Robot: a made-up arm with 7 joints.
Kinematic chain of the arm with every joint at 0, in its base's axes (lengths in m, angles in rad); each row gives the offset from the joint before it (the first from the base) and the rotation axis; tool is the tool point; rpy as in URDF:
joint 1: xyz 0 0 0.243 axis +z
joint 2: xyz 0 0 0 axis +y
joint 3: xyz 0 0 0.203 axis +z
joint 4: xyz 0.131 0 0 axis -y
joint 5: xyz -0.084 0 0.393 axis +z
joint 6: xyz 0 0 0 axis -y
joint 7: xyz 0.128 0 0 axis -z
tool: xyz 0 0 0 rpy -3.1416 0 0
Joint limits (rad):
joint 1: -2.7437..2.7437
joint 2: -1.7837..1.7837
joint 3: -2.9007..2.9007
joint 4: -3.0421..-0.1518
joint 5: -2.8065..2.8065
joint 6: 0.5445..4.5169
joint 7: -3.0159..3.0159
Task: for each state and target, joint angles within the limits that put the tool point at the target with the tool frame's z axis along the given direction. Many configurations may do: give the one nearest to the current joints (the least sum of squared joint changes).
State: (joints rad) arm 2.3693 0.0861 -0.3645 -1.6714 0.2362 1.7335 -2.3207
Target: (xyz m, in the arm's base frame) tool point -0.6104 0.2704 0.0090 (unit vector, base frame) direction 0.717 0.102 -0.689
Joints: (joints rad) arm 2.7437 0.7217 -0.0227 -1.6225 -0.3817 1.6159 -2.3207
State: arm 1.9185 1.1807 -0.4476 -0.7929 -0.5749 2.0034 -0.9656
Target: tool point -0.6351 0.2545 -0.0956 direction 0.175 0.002 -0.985
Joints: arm 2.5774 1.4634 0.2326 -0.8940 -0.3883 2.1604 -0.9656
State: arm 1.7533 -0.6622 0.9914 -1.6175 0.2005 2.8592 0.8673
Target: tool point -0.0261 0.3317 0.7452 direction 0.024 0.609 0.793
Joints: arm 1.2380 -0.2286 0.3526 -1.4758 0.1629 3.7511 0.8673
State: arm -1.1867 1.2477 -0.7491 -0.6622 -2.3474 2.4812 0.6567
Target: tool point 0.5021 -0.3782 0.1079 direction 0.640 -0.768 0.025
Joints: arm -0.7405 1.4820 -0.3157 -0.1526 -1.9988 3.0216 0.6567
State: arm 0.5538 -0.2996 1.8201 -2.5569 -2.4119 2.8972 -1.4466
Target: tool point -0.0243 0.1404 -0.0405 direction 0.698 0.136 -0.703
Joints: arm 0.1461 -1.0892 2.2868 -2.7561 -2.2370 3.3991 -1.4466
